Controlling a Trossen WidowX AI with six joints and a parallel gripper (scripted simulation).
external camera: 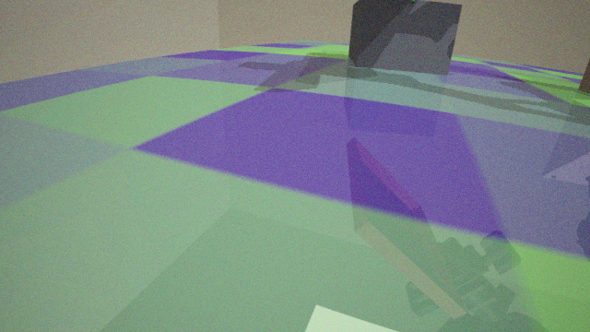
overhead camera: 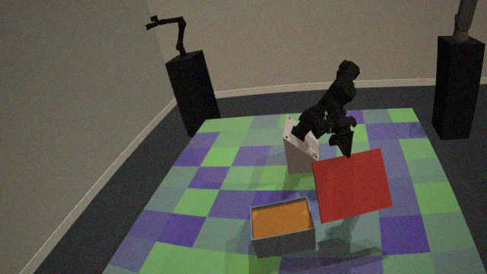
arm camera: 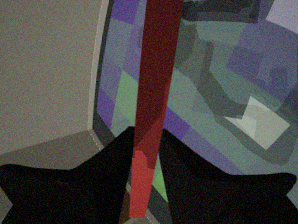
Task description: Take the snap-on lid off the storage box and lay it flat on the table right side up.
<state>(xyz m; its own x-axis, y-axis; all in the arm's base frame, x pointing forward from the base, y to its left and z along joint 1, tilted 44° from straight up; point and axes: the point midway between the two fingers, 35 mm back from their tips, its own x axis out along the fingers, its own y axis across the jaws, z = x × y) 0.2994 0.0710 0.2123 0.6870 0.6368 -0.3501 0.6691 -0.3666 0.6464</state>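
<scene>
My gripper tip is 6 cm short of the red lid, 2 cm to the right of it and 5 cm above it. The rest, counted from my gripper tip: grey storage box 12 cm ahead, 21 cm to the right, 18 cm below.
</scene>
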